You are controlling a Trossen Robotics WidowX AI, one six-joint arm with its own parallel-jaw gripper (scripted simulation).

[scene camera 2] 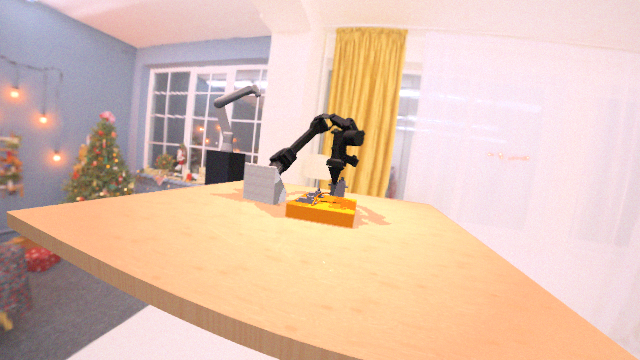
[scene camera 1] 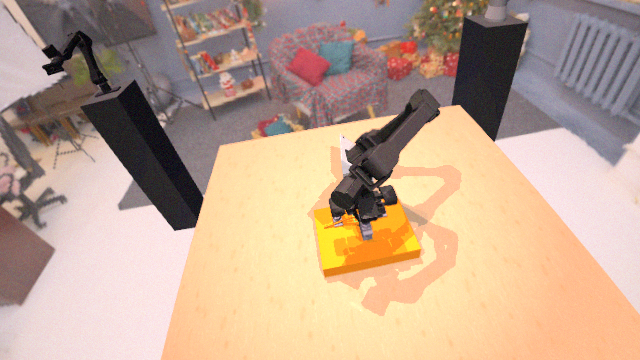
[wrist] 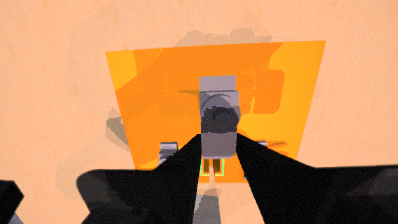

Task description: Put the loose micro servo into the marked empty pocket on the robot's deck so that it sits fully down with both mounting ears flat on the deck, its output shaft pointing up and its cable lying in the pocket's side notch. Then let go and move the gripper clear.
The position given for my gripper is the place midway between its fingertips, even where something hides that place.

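Observation:
There is my gripper (scene camera 1: 363, 219), and the same gripper (wrist: 217, 138) is visible to me from the wrist as well. I can also see an orange deck (scene camera 1: 343, 250). That deck (scene camera 2: 331, 210) is visible from another view too, and I see the deck (wrist: 157, 90) from my wrist.

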